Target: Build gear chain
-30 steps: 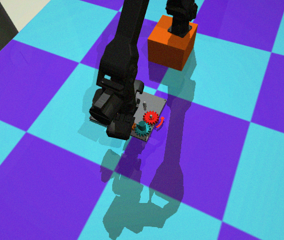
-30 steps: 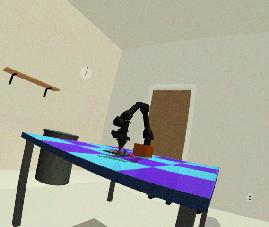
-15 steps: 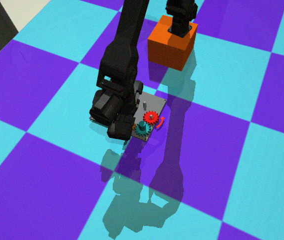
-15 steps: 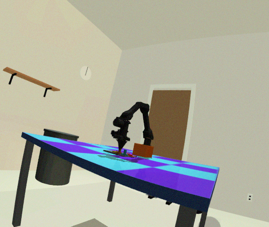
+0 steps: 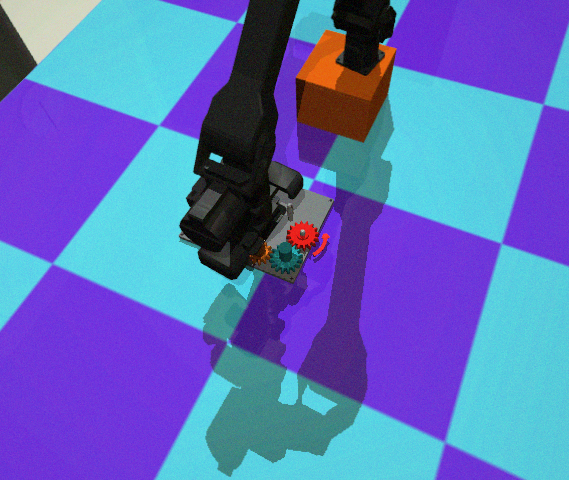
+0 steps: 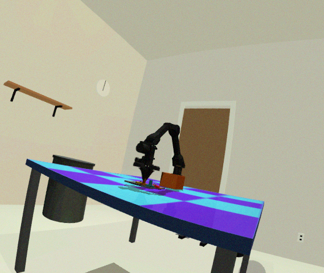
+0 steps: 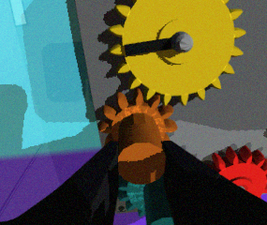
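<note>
The small orange gear lies 1 cm below my gripper tip. From my gripper tip the other things lie so: yellow gear: 2 cm behind, 5 cm to the right, 2 cm below; then teal gear: 2 cm behind, 4 cm to the left, 1 cm below; then red arrow: 7 cm behind, 7 cm to the left, 3 cm below.
</note>
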